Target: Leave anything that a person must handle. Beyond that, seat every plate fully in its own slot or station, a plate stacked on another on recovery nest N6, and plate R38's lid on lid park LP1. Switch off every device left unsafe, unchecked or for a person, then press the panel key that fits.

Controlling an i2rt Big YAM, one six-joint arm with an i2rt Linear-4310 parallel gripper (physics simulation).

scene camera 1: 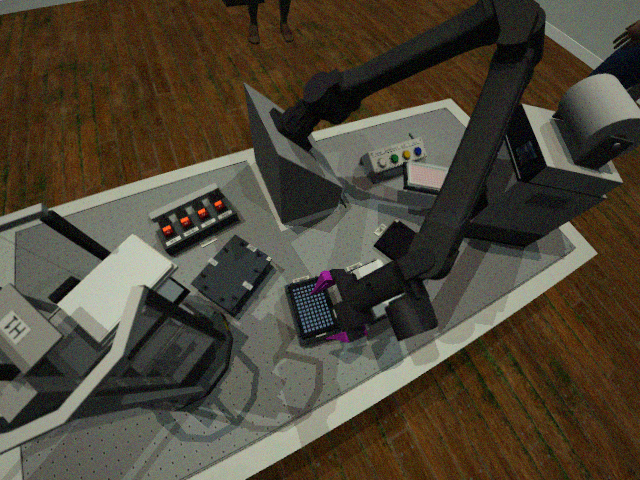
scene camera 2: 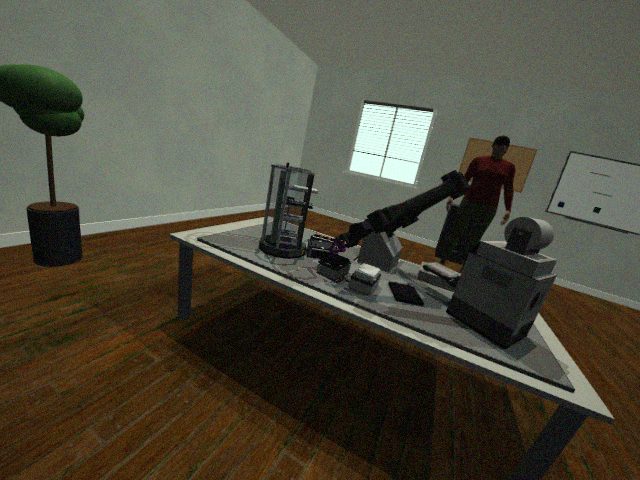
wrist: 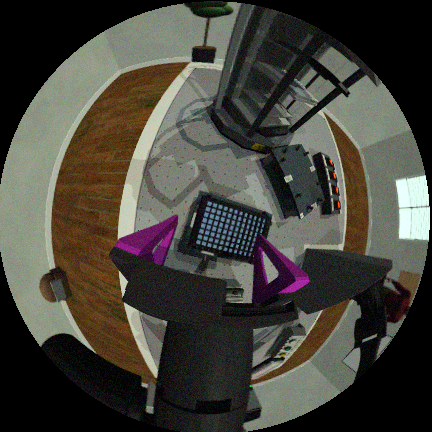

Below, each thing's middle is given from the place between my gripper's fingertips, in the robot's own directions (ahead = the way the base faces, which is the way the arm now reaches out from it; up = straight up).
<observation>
My gripper is now 6 cm above the black well plate (scene camera 1: 314,314) and 3 cm past it. Also, from my hand: plate hotel (scene camera 1: 162,357) (33 cm to the right, 10 cm above, 5 cm behind); black lid pad (scene camera 1: 395,242) (33 cm to the left, 12 cm behind, 11 cm below).
</observation>
